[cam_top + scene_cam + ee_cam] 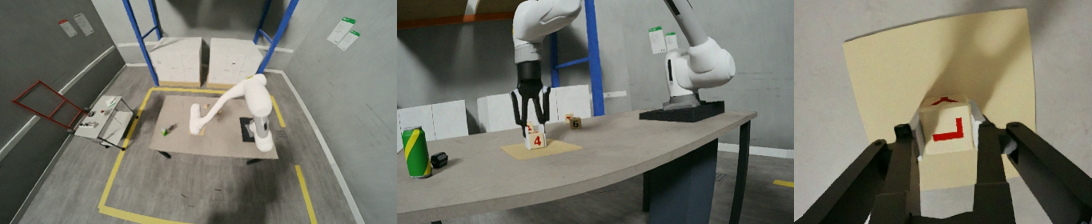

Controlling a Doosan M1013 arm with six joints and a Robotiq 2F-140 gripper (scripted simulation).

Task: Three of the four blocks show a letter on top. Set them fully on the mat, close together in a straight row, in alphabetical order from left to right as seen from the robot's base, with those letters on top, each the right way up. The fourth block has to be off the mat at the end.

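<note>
My hand is 30 mm above the tan mat. Round my hand: block (460 mm behind, 370 mm to the right, 10 mm below); then small black object (330 mm ahead, 40 mm to the right, 20 mm below); then yellow can (400 mm ahead, 40 mm to the left, 30 mm above).
</note>
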